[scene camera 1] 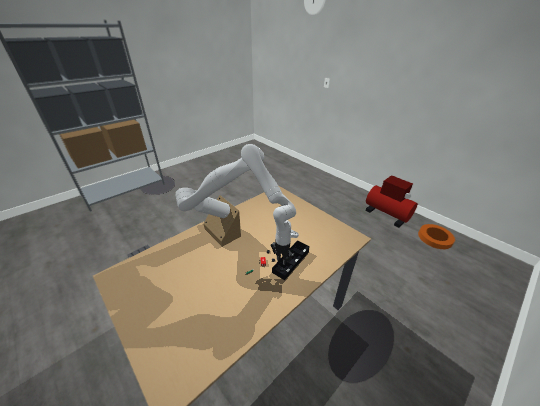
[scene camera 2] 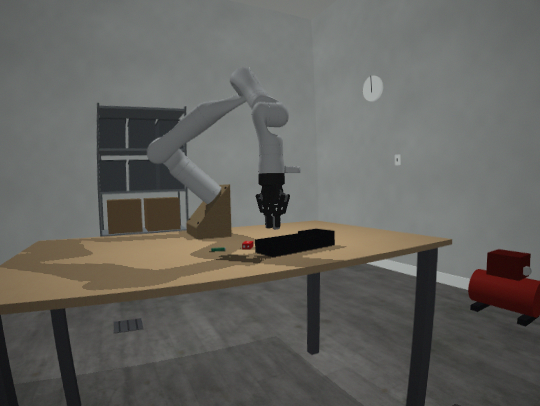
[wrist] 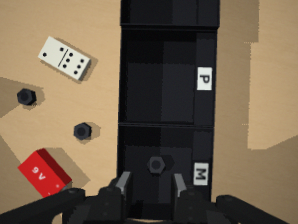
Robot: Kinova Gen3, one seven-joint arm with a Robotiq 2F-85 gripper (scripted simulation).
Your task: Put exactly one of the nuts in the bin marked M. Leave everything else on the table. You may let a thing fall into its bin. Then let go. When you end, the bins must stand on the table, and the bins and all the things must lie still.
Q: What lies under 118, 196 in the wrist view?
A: My gripper.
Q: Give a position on a black three-compartment bin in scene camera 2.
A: At 304, 240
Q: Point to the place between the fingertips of my gripper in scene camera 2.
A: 272, 228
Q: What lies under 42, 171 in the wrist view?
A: A red 9V battery.
